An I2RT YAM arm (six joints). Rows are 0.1 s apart.
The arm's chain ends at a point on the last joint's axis. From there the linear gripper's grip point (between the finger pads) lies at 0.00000 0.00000 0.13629 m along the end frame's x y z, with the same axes.
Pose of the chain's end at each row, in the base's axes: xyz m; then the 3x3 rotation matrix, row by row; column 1 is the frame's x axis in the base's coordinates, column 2 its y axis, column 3 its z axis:
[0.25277 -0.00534 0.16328], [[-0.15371 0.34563 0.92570], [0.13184 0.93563 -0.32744], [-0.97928 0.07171 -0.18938]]
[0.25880 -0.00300 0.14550], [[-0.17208 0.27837 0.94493], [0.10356 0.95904 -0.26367], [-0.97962 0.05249 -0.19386]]
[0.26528 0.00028 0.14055], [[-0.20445 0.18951 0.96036], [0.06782 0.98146 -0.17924], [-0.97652 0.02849 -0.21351]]
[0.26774 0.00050 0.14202], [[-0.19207 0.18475 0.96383], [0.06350 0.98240 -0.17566], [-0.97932 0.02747 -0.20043]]
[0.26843 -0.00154 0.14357], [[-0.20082 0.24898 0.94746], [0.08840 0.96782 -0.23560], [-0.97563 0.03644 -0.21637]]
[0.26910 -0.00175 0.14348], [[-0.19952 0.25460 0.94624], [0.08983 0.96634 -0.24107], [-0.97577 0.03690 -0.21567]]
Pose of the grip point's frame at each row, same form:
[0.37893 -0.04997 0.13747], [[-0.15371 0.34563 0.92570], [0.13184 0.93563 -0.32744], [-0.97928 0.07171 -0.18938]]
[0.38758 -0.03894 0.11908], [[-0.17208 0.27837 0.94493], [0.10356 0.95904 -0.26367], [-0.97962 0.05249 -0.19386]]
[0.39617 -0.02415 0.11145], [[-0.20445 0.18951 0.96036], [0.06782 0.98146 -0.17924], [-0.97652 0.02849 -0.21351]]
[0.39910 -0.02344 0.11470], [[-0.19207 0.18475 0.96383], [0.06350 0.98240 -0.17566], [-0.97932 0.02747 -0.20043]]
[0.39756 -0.03365 0.11408], [[-0.20082 0.24898 0.94746], [0.08840 0.96782 -0.23560], [-0.97563 0.03644 -0.21637]]
[0.39806 -0.03461 0.11409], [[-0.19952 0.25460 0.94624], [0.08983 0.96634 -0.24107], [-0.97577 0.03690 -0.21567]]

